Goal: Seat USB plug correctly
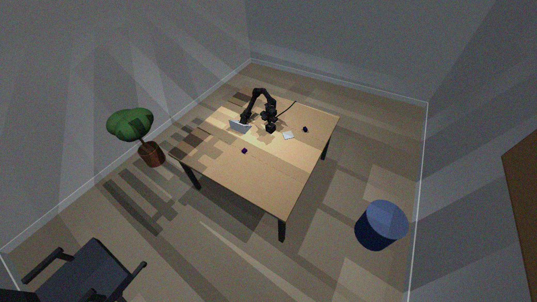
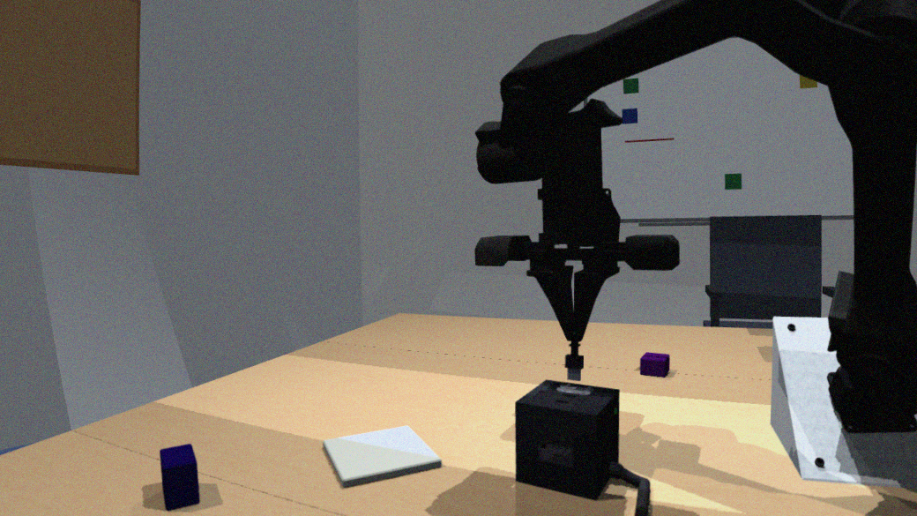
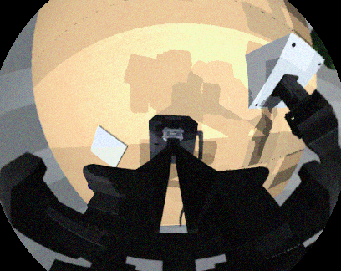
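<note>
My gripper tip is now 2 cm above the USB plug. Also, from my gripper tip: dark blue block: 33 cm ahead, 16 cm to the left, 10 cm below; then flat pad: 20 cm ahead, 3 cm to the left, 12 cm below; then USB socket: 5 cm below.
</note>
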